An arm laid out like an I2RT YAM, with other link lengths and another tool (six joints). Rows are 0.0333 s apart.
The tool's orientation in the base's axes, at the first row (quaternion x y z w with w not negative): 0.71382 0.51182 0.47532 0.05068
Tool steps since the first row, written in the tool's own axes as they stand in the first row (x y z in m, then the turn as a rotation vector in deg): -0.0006 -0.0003 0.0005 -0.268 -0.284 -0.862; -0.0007 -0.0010 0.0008 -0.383 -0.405 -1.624; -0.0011 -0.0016 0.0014 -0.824 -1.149 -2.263; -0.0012 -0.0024 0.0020 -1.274 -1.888 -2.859; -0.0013 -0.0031 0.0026 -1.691 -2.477 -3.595; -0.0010 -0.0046 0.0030 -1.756 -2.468 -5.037; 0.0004 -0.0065 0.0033 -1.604 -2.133 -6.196; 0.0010 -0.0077 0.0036 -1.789 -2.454 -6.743; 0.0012 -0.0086 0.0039 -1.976 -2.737 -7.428; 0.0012 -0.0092 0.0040 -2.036 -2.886 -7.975; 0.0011 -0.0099 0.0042 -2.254 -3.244 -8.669; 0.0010 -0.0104 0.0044 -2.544 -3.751 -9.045
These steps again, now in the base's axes. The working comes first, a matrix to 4 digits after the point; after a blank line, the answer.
The tool's axes in the first row as the columns of a matrix, in the base's axes (used below as rounded here):
0.0242 0.6825 0.7305
0.7789 -0.4709 0.4142
0.6267 0.5589 -0.5430

0.0001 -0.0001 -0.0008 -0.830 -0.432 0.141; -0.0001 0.0003 -0.0014 -1.472 -0.780 0.415; -0.0001 0.0005 -0.0023 -2.457 -1.038 0.070; -0.0002 0.0010 -0.0032 -3.408 -1.287 -0.301; -0.0002 0.0015 -0.0040 -4.358 -1.640 -0.492; -0.0010 0.0026 -0.0048 -5.406 -2.292 0.255; -0.0020 0.0047 -0.0052 -6.021 -2.811 1.167; -0.0026 0.0059 -0.0056 -6.644 -3.031 1.169; -0.0030 0.0066 -0.0062 -7.342 -3.327 1.265; -0.0033 0.0069 -0.0066 -7.845 -3.530 1.441; -0.0037 0.0073 -0.0071 -8.601 -3.819 1.482; -0.0039 0.0075 -0.0076 -9.229 -3.962 1.221
